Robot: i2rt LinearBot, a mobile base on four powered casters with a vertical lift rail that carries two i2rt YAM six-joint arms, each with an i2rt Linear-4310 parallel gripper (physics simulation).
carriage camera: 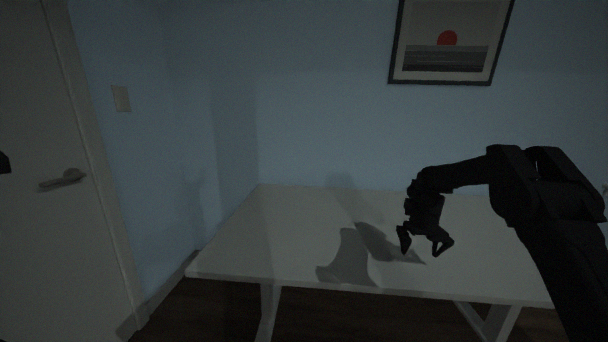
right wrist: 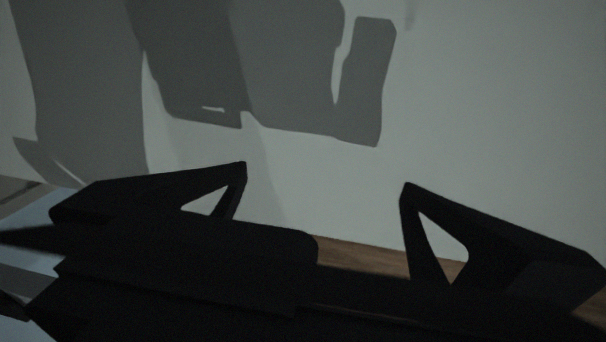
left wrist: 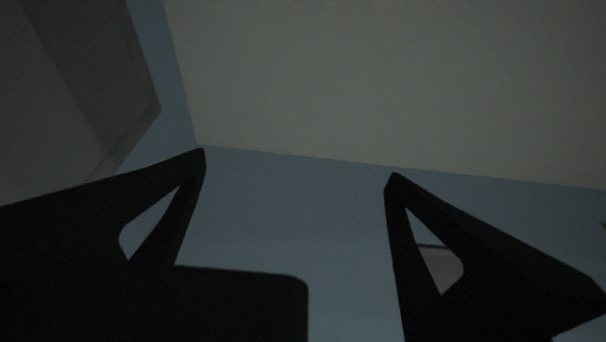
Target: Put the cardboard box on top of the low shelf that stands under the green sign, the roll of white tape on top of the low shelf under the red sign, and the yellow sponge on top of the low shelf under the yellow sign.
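Places are measured from the left arm's base along level axes (x back, y down, z right), in centimetres.
Pixels of known places: left gripper, fingertip midpoint: [left wrist: 298, 170]; right gripper, fingertip midpoint: [carriage camera: 418, 255] [right wrist: 322, 180].
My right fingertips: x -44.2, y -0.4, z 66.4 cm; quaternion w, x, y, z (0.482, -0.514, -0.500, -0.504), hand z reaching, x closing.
Observation:
Ahead of a thing's pixels: the offset from my right fingertips to its top centre. "*": to the spot under its first point. Level surfaces: height alone.
My right gripper [carriage camera: 420, 254] [right wrist: 322, 180] is open and empty. It points down over the white table @(dy +4.0 cm) [carriage camera: 295, 215] [right wrist: 480, 125], with its dark shadow on the table top. My left gripper [left wrist: 298, 170] is open and empty, with wall and ceiling beyond its fingers. The left gripper's fingers do not show in the carriage view. The cardboard box, the roll of white tape, the yellow sponge, the low shelves and the coloured signs do not show in these views.
A door [carriage camera: 45, 250] with a lever handle @(* dx -5.8, dy -16.7, dz -122.2 cm) [carriage camera: 65, 179] stands at the left. A light switch @(dx -38.9, dy -51.8, dz -128.3 cm) [carriage camera: 121, 98] and a framed picture with a red disc [carriage camera: 446, 38] are on the blue wall [carriage camera: 320, 120]. Brown floor @(dy +75.9 cm) [carriage camera: 215, 310] shows under the table.

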